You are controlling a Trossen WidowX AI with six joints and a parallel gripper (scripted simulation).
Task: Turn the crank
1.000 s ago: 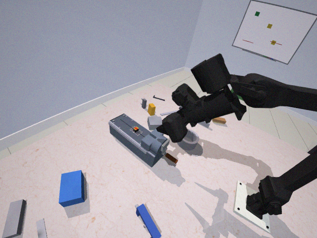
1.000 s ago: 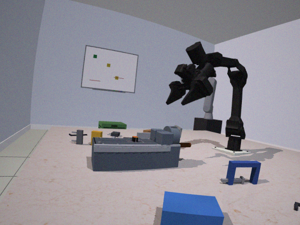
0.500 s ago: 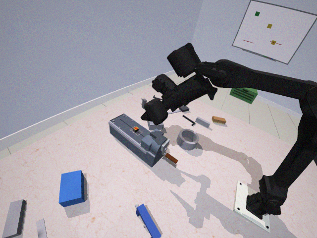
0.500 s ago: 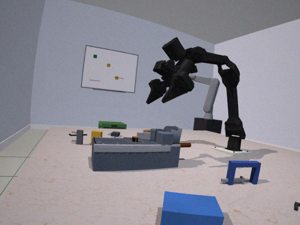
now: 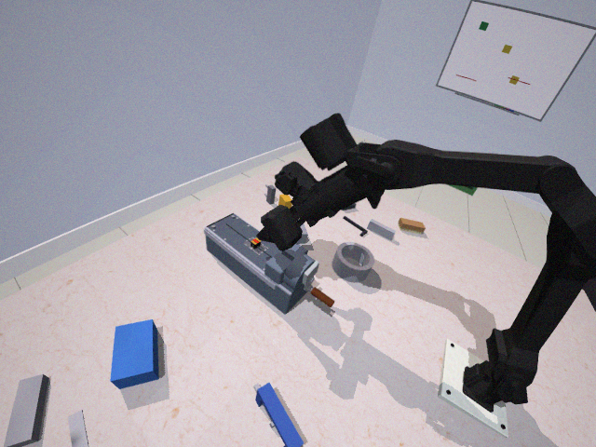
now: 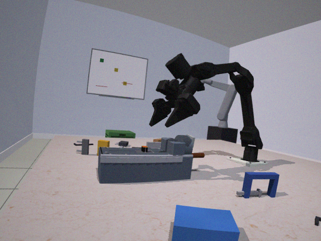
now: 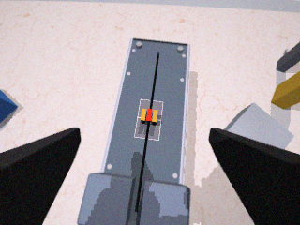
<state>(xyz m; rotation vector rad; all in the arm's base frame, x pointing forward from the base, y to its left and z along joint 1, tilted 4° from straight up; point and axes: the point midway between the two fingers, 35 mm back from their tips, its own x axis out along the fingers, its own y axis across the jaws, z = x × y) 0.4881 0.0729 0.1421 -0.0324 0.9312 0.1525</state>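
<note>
My gripper tip is 30 mm short of the red pointer and 70 mm above it. Round my gripper tip: brown crank handle: 150 mm behind, 90 mm below; yellow block: 130 mm ahead, 230 mm to the right, 120 mm below; grey block: 50 mm ahead, 160 mm to the right, 130 mm below.
</note>
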